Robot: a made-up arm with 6 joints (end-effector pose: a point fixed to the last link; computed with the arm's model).
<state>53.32 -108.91 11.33 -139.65 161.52 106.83</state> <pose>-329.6 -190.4 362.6 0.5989 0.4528 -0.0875 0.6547</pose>
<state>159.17 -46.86 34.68 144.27 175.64 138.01</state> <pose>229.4 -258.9 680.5 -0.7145 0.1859 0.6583 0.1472</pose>
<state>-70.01 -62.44 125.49 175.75 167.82 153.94</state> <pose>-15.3 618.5 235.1 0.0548 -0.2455 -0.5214 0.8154</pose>
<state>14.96 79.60 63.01 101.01 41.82 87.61</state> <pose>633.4 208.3 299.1 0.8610 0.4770 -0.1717 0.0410</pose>
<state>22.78 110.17 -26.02 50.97 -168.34 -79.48</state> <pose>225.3 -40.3 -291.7 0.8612 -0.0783 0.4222 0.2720</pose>
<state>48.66 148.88 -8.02 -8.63 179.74 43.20</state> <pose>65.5 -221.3 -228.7 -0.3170 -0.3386 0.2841 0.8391</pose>
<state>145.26 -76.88 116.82 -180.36 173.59 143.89</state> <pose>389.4 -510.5 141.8 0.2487 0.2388 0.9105 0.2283</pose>
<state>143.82 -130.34 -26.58 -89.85 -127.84 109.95</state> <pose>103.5 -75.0 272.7 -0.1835 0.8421 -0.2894 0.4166</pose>
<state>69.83 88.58 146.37 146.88 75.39 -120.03</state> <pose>-19.1 428.0 463.6 -0.3056 -0.2179 0.7479 0.5476</pose>
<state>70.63 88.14 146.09 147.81 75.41 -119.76</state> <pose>-26.3 429.5 464.8 -0.3105 -0.2219 0.7461 0.5456</pose>
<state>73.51 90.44 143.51 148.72 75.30 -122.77</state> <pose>-41.3 455.6 443.0 -0.3080 -0.1717 0.7719 0.5290</pose>
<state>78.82 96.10 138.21 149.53 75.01 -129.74</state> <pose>-73.8 504.8 384.5 -0.3043 -0.0531 0.8153 0.4897</pose>
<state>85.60 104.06 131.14 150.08 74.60 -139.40</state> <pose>-129.3 552.0 288.2 -0.3138 0.1124 0.8387 0.4307</pose>
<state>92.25 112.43 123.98 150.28 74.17 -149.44</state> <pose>-194.2 570.8 174.0 -0.3413 0.2778 0.8183 0.3697</pose>
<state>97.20 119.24 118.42 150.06 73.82 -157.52</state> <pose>-243.6 562.2 76.8 -0.3728 0.4005 0.7708 0.3264</pose>
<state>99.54 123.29 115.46 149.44 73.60 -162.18</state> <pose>-264.9 549.6 21.1 -0.3896 0.4676 0.7319 0.3063</pose>
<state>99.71 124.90 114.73 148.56 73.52 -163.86</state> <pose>-264.6 546.5 3.2 -0.3885 0.4946 0.7164 0.3020</pose>
